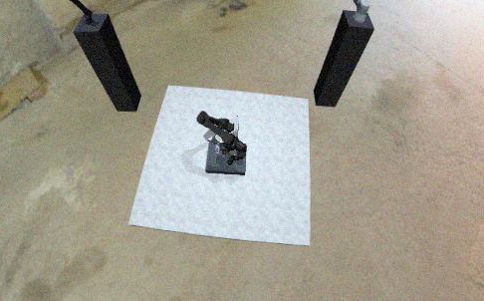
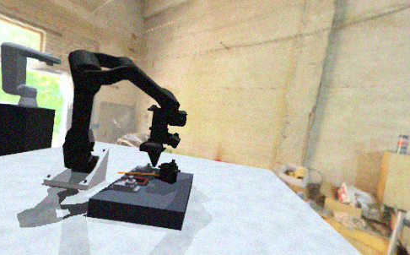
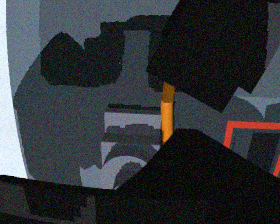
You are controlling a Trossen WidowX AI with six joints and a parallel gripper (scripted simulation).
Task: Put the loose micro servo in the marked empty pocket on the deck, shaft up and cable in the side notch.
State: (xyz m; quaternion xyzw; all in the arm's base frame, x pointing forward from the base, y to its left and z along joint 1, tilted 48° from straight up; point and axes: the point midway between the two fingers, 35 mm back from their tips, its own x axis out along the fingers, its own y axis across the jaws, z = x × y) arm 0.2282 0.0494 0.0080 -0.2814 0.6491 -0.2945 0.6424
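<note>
Now: gripper tip 7 cm short of the dark grey deck, 6 cm above it and 5 cm to the left of it.
</note>
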